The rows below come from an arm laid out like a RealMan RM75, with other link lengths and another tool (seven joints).
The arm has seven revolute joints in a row. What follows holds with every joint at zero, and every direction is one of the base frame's.
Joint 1 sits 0.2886 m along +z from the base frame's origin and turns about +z.
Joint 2 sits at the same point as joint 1 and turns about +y.
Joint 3 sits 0.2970 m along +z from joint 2 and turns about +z.
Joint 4 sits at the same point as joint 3 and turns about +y.
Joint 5 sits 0.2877 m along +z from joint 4 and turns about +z.
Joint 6 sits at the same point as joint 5 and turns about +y.
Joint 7 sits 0.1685 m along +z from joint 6 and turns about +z.
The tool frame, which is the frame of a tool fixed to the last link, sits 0.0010 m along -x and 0.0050 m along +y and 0.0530 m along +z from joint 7; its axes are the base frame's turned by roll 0.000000, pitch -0.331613 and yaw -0.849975 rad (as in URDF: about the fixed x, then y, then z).
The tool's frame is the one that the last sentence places.
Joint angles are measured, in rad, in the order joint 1, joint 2, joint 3, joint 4, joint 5, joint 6, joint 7. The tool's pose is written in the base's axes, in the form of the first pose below.
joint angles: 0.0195 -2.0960 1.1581 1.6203 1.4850 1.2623 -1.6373
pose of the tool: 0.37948 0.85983 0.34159; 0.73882 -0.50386 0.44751; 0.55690 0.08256 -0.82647; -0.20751 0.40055 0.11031
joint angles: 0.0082 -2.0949 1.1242 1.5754 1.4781 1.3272 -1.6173
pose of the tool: 0.38293 0.85403 0.35214; 0.75363 -0.50927 0.41557; 0.53424 0.10624 -0.83863; -0.21784 0.39440 0.10793
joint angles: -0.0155 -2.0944 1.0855 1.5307 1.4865 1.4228 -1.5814
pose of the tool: 0.42290 0.83217 0.35868; 0.76142 -0.54093 0.35726; 0.49132 0.12201 -0.86239; -0.22378 0.38511 0.10230
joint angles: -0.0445 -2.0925 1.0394 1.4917 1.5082 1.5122 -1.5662
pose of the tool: 0.45080 0.81714 0.35927; 0.77143 -0.55913 0.30375; 0.44908 0.14022 -0.88242; -0.22981 0.37759 0.10005
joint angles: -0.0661 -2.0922 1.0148 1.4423 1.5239 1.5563 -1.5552
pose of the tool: 0.44783 0.81624 0.36495; 0.78736 -0.55343 0.27162; 0.42369 0.16571 -0.89052; -0.23825 0.37526 0.09431
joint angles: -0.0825 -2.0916 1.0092 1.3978 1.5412 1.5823 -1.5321
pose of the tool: 0.45407 0.81346 0.36347; 0.79730 -0.55306 0.24174; 0.39767 0.18002 -0.89970; -0.24507 0.37375 0.08485
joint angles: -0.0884 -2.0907 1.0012 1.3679 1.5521 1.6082 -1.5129
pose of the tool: 0.45915 0.81086 0.36288; 0.80340 -0.55334 0.21991; 0.37911 0.19057 -0.90552; -0.25134 0.36979 0.07944
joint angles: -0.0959 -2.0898 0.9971 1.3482 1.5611 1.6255 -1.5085
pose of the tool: 0.45986 0.80984 0.36426; 0.81035 -0.55046 0.20079; 0.36312 0.20285 -0.90939; -0.25411 0.36779 0.07544
